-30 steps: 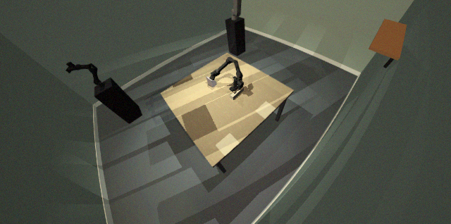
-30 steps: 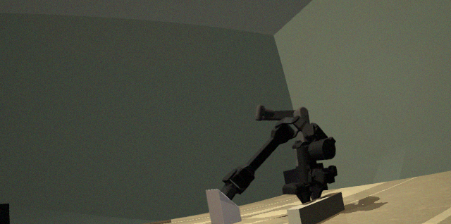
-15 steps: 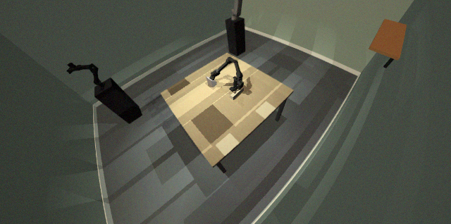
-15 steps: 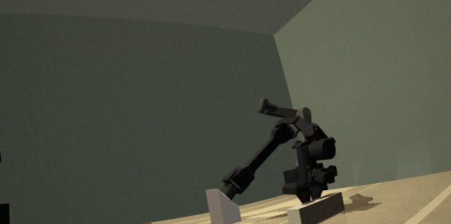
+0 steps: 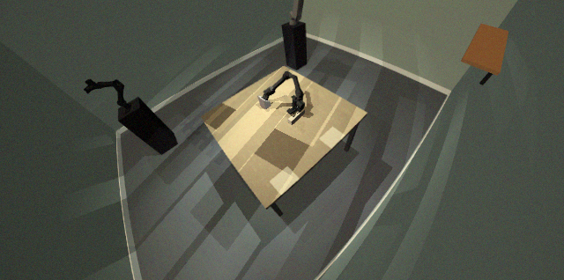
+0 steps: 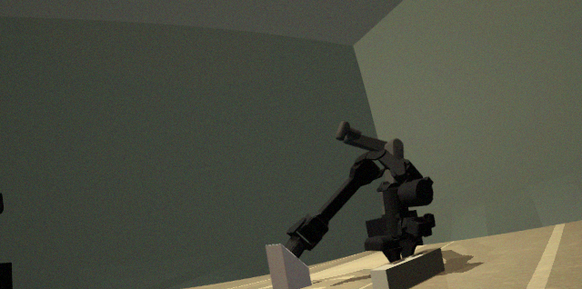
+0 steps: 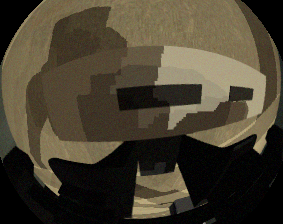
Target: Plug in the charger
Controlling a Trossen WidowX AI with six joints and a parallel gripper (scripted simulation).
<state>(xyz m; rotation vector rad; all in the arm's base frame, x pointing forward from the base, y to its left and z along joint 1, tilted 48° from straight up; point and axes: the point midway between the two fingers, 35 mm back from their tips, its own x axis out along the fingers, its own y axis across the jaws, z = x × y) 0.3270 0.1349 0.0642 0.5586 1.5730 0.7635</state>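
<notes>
Now: the charger 20 mm ahead of my gripper tip and 10 mm above it.
</notes>
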